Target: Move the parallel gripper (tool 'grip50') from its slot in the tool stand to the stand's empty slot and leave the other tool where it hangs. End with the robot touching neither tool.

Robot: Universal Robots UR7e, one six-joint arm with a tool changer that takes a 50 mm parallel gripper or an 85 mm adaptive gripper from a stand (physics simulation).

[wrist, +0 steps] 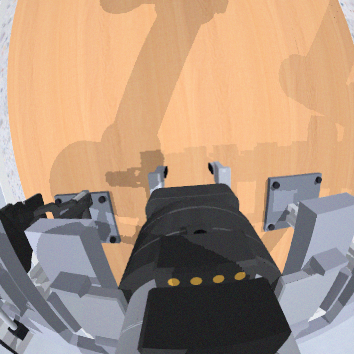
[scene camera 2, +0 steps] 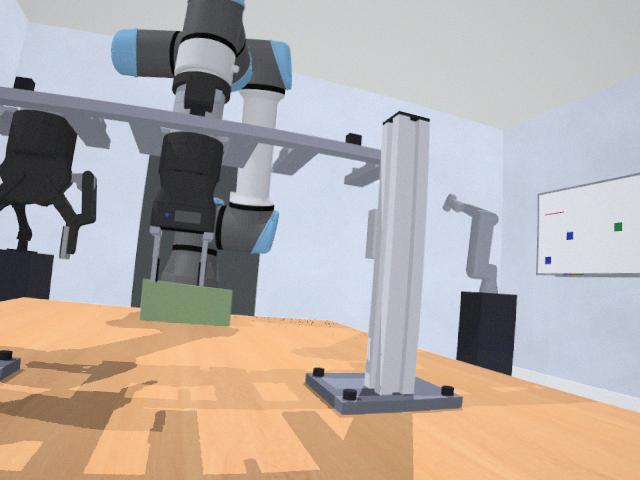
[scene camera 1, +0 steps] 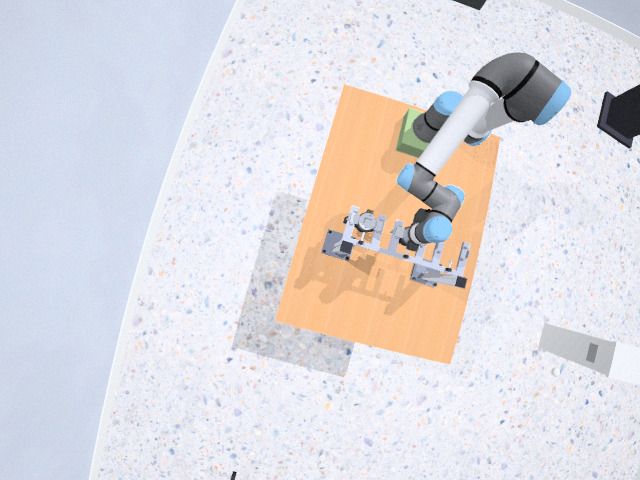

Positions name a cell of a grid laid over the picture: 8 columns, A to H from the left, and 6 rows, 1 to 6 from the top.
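I see a parallel gripper (wrist: E4), and it is 5 cm from the lens. A tool stand (wrist: B5) is here as well, 7 cm from the lens.
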